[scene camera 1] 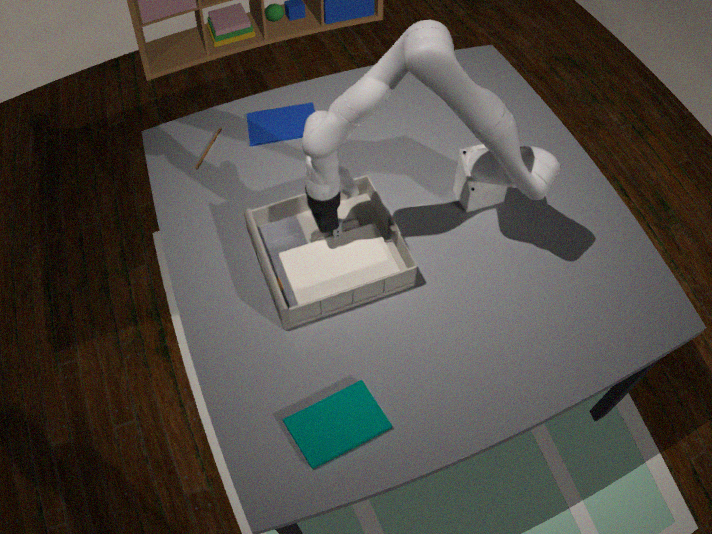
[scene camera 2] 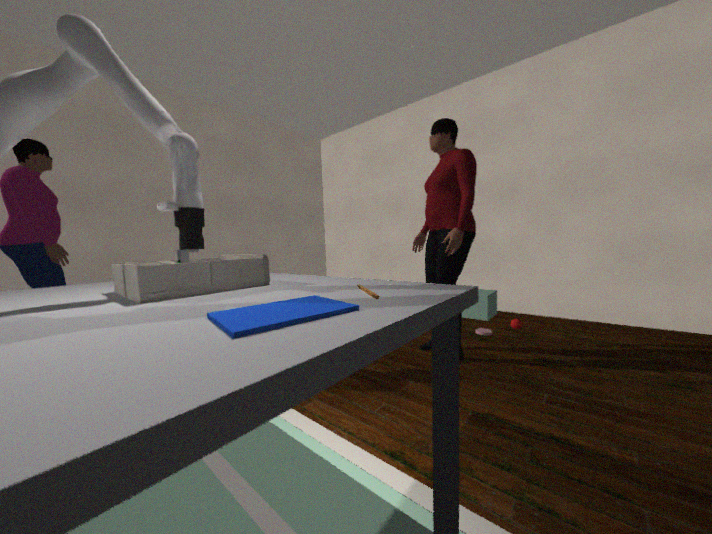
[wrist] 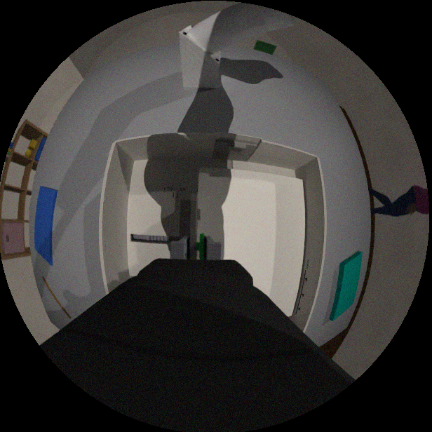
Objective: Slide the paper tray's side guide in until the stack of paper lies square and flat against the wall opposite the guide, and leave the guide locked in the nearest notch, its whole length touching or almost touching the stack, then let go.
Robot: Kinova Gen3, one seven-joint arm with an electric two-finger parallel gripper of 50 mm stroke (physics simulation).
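Frame: origin at the arm's base, x ahead, y left, z up, level; metres.
Where they show: gripper, fingertip midpoint: (scene camera 1: 335, 233); arm's base, link origin: (scene camera 1: 483, 165).
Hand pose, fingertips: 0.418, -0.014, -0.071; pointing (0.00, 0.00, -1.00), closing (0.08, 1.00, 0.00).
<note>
Each offset is from my fingertips to the top centre of the thing, as dx, dy, dz.
The pale tray @(+0.034, +0.027, +0.043) (scene camera 1: 351, 295) (scene camera 2: 172, 280) (wrist: 314, 215) stands on the table. The white paper stack @(+0.028, +0.083, -0.010) (scene camera 1: 336, 265) (wrist: 250, 215) lies flat in it, its edges roughly parallel to the walls. A slightly darker strip shows between the stack's top and the wall opposite the guide; I cannot tell whether it is floor or lower sheets. My gripper (scene camera 1: 337, 232) (scene camera 2: 186, 256) (wrist: 197, 244) points down inside the tray, shut on the side guide at its green tab (wrist: 201, 241). The guide is mostly in shadow and hidden by the gripper; its contact with the stack and its notch cannot be made out.
A blue board @(-0.046, -0.484, -0.044) (scene camera 1: 278, 124) (scene camera 2: 281, 314) (wrist: 45, 225) and a thin brown stick @(+0.191, -0.497, -0.045) (scene camera 1: 208, 148) (scene camera 2: 368, 291) (wrist: 56, 297) lie beyond the tray. A teal board @(+0.204, +0.432, -0.034) (scene camera 1: 338, 424) (wrist: 346, 286) lies on the other side. The arm's base (scene camera 1: 483, 195) (wrist: 197, 62) is beside the tray. Two people stand near the table.
</note>
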